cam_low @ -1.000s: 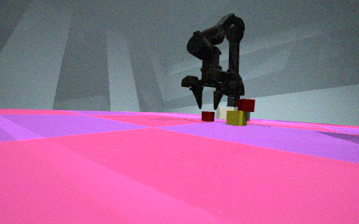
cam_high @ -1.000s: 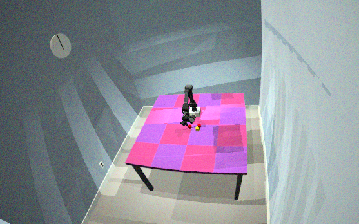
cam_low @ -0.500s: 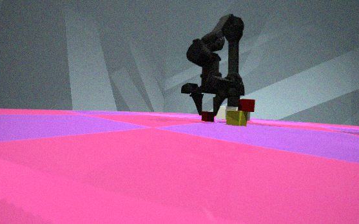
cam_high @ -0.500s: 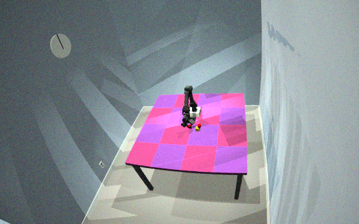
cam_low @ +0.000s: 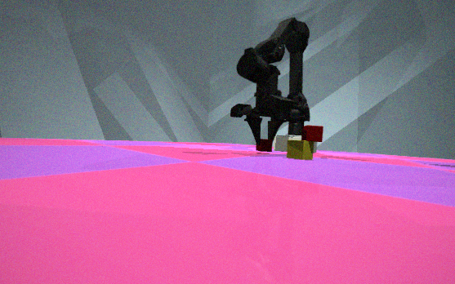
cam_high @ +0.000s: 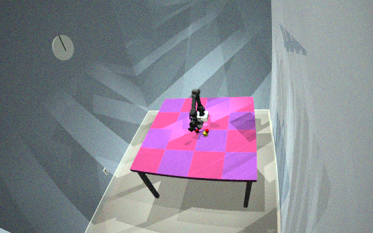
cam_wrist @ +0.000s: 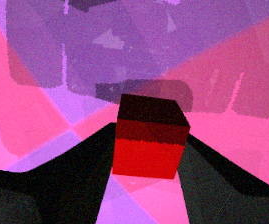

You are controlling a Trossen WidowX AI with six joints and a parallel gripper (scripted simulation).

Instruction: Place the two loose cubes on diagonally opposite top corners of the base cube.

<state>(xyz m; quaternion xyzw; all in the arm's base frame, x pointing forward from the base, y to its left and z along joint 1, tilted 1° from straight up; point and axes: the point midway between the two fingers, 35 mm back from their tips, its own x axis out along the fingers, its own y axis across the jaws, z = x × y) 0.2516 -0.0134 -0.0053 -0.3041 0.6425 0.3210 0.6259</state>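
Right now my gripper tip is 40 mm short of the yellow cube and 100 mm to the right of it.
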